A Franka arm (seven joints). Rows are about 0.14 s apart.
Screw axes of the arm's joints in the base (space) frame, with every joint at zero. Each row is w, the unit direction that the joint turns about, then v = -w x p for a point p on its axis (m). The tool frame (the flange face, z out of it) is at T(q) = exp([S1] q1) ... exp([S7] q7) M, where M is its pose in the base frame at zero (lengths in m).
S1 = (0, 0, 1, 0, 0, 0)
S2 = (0, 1, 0, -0.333, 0, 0)
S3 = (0, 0, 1, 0, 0, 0)
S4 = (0, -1, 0, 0.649, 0, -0.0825)
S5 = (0, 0, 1, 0, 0, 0)
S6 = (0, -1, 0, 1.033, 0, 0)
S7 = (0, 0, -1, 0, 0.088, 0)
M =
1 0 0 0.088
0 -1 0 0
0 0 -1 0.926
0 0 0 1
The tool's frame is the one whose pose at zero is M.
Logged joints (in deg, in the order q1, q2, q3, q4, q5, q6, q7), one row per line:
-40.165, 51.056, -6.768, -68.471, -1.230, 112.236, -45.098
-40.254, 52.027, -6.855, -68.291, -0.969, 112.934, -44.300
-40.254, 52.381, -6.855, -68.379, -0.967, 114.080, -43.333
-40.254, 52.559, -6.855, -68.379, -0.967, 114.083, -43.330
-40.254, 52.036, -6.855, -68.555, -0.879, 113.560, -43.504
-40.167, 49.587, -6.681, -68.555, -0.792, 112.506, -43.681
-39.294, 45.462, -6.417, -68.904, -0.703, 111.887, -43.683
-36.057, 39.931, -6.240, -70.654, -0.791, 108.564, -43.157
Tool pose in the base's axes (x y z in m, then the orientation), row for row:
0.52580, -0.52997, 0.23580, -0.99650, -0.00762, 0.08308, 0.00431
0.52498, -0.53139, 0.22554, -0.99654, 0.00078, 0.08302, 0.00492
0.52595, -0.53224, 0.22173, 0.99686, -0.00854, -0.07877, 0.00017
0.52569, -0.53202, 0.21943, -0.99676, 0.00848, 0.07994, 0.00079
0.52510, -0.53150, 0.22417, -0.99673, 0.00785, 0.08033, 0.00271
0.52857, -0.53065, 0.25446, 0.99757, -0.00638, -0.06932, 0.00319
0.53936, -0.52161, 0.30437, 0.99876, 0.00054, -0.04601, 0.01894
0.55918, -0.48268, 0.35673, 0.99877, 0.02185, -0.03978, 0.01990
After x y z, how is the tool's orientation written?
As a quaternion, x y z w.
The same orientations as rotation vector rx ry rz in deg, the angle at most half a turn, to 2 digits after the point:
-178.88, -1.37, 14.91
-178.82, 0.14, 14.90
179.41, -1.54, -14.18
-179.33, 1.53, 14.38
-179.10, 1.41, 14.43
179.20, -1.15, -12.45
177.64, 0.10, -8.18
177.54, 3.88, -7.07

